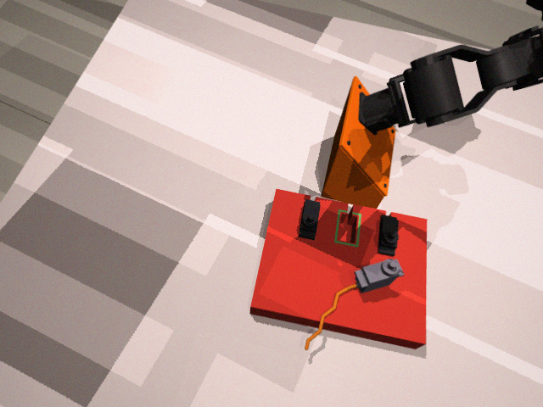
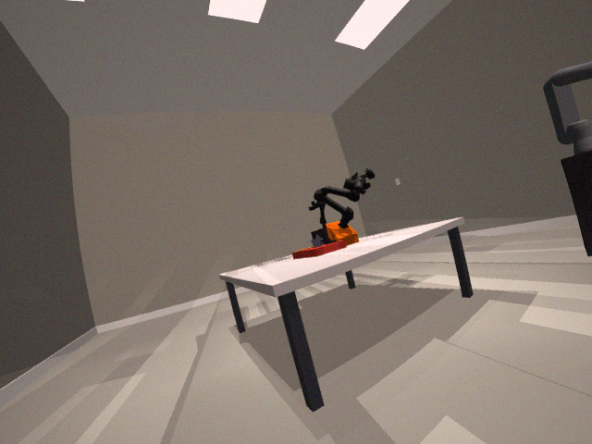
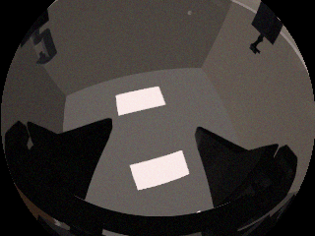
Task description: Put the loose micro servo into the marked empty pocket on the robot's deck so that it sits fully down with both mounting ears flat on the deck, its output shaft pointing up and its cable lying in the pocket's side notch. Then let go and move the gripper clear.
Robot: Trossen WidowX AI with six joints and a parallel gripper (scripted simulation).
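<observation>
The red deck lies 42 cm ahead of my gripper tip, 24 cm to the right of it and 46 cm below it.
</observation>
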